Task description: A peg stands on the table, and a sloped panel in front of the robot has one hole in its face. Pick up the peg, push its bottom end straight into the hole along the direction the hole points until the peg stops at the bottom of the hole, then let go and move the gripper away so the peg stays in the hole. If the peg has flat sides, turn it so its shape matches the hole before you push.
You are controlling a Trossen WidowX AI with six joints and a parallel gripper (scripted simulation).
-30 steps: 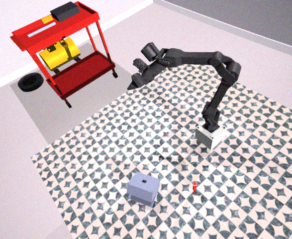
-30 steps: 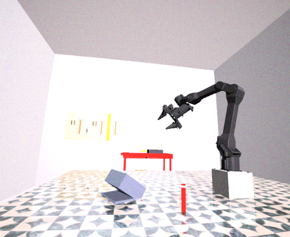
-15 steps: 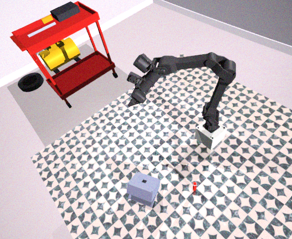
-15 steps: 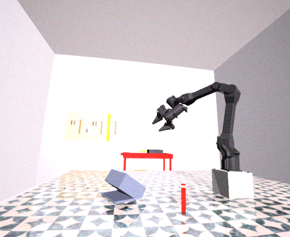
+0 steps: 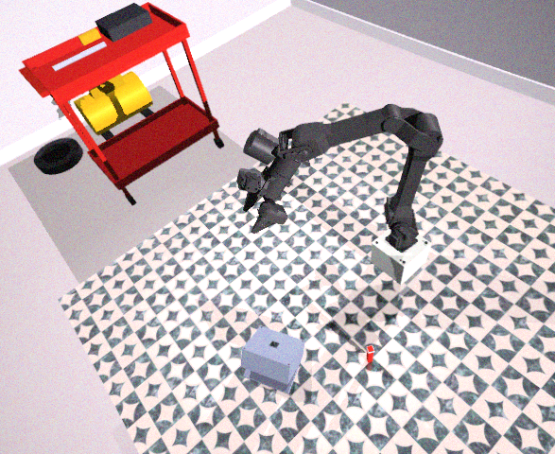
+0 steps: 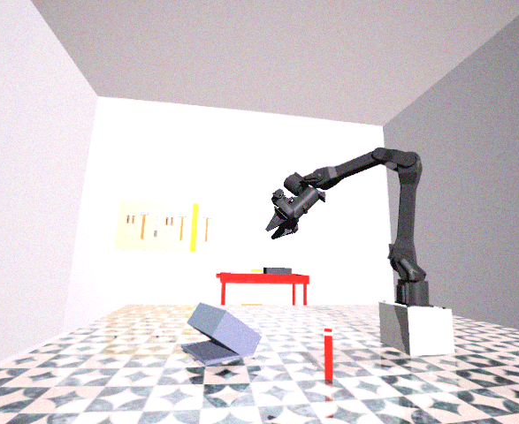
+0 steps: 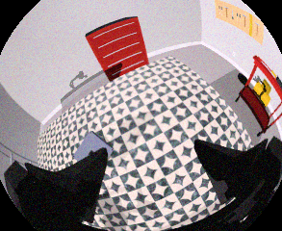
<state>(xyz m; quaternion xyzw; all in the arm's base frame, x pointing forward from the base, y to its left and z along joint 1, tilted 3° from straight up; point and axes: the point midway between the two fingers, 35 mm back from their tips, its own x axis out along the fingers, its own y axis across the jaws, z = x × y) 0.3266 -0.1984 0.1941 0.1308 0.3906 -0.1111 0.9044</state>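
Now: gripper tip 70 mm past the red peg, 370 mm to the right of it and 220 mm above it. From my gripper tip the other things lie so: sloped panel (120 mm ahead, 220 mm to the left, 240 mm below).
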